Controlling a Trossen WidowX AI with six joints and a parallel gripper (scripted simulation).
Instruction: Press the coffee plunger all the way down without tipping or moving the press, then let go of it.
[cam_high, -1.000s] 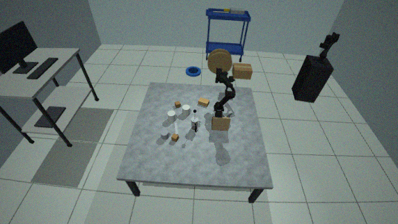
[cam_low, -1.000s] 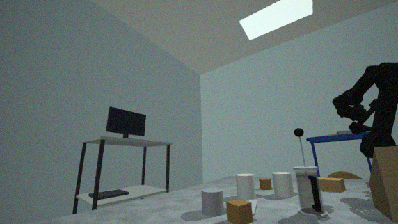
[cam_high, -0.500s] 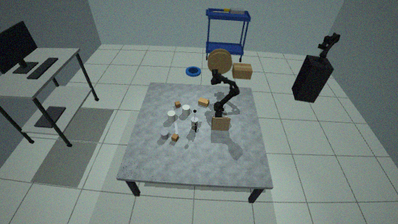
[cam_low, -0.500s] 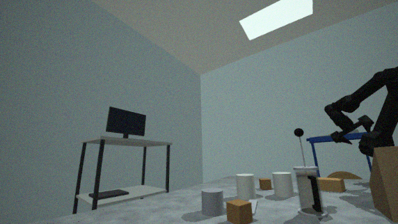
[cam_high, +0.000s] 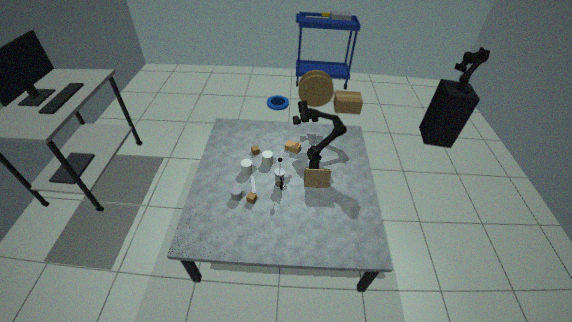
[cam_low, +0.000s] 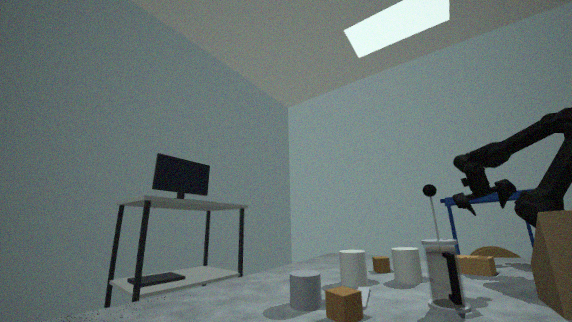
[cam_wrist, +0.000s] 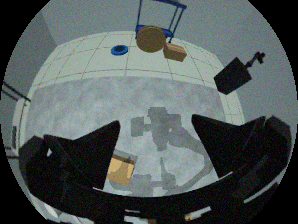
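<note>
The coffee press is 110 mm ahead of my gripper tip, 510 mm to the left of it and 80 mm below it.
</note>
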